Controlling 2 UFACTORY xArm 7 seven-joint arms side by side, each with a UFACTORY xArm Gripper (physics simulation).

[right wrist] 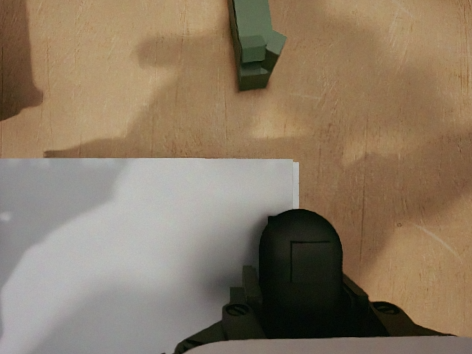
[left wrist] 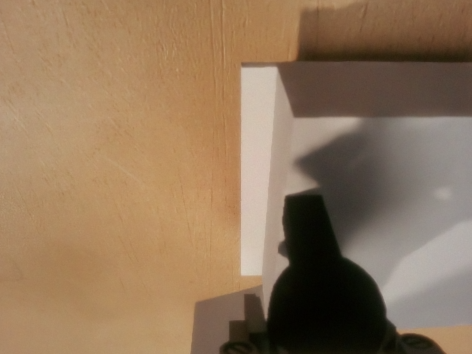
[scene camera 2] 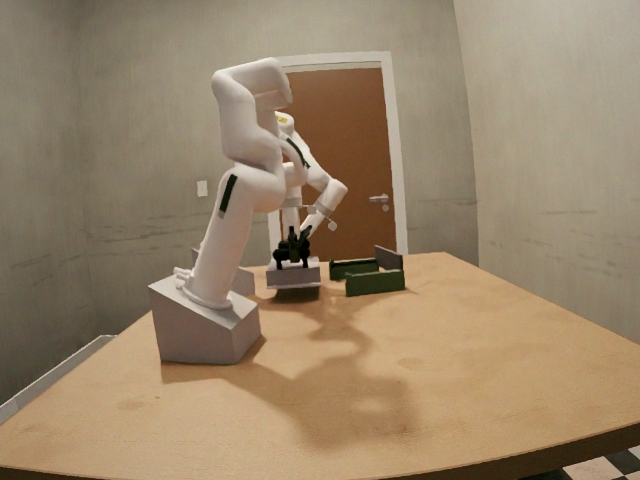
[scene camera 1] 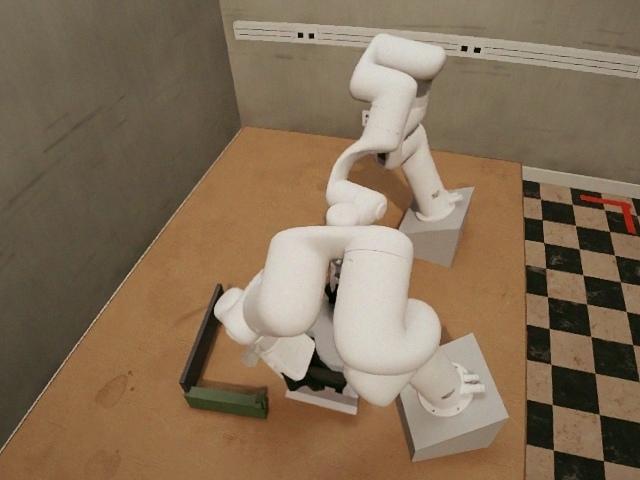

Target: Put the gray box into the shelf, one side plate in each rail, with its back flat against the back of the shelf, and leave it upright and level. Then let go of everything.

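Note:
The gray box looks upright and about level, a little above the table over its shadow, in front of the shelf's open side. My left gripper is shut on one side of the box. My right gripper is shut on the opposite side. The shelf has a dark back board and two green rails; the near rail is lowest in scene camera 1, and another rail is nearest in scene camera 2. The arms hide much of the box in scene camera 1.
The left arm's gray base block stands at the lower right in scene camera 1, and the right arm's block is farther up. The left arm reaches across above the box. A wall runs along the table behind the shelf.

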